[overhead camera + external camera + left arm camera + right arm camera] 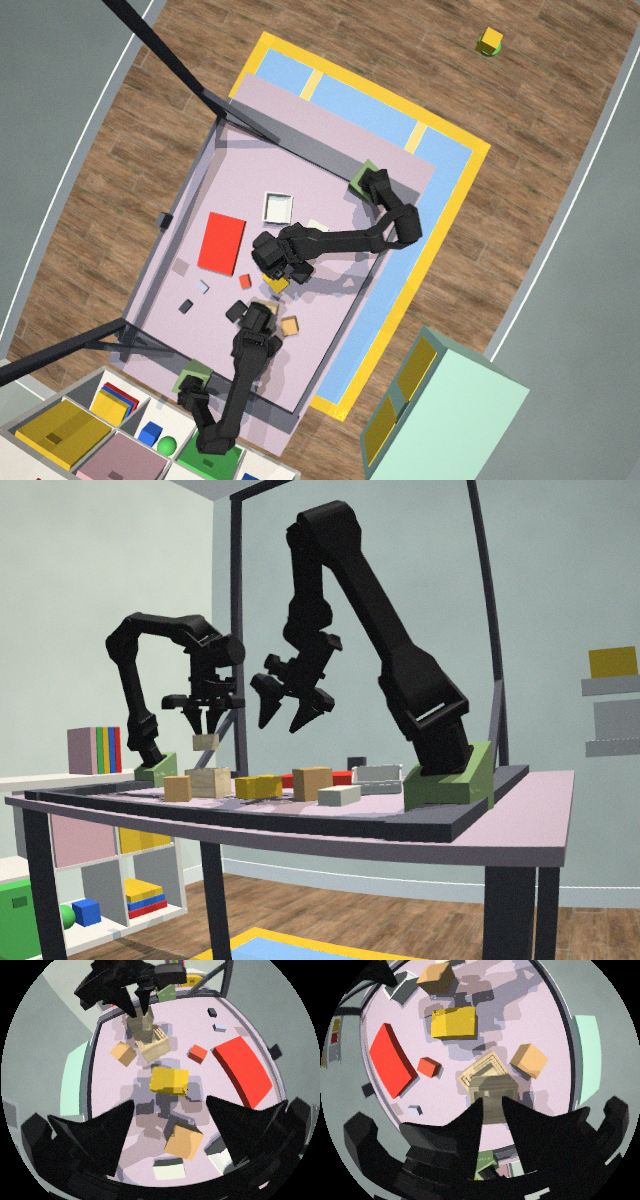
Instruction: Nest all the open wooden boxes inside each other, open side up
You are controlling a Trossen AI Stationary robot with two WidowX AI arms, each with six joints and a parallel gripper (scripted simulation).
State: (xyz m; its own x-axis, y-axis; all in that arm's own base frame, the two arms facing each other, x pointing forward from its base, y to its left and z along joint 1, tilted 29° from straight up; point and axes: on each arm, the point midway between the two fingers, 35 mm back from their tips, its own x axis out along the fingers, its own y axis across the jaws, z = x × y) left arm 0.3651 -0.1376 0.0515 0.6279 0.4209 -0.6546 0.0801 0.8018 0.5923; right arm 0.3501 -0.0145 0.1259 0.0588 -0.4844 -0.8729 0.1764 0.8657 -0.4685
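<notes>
My right gripper is now 130 mm above the tan box, 90 mm short of it and 30 mm to the right of it. From my right hand the other things lie so: pale block (340 mm to the left, 140 mm below, 60 mm behind); then flat red slab (280 mm behind, 140 mm below, 80 mm to the left); then red cube (140 mm below, 130 mm behind, 40 mm to the left).
</notes>
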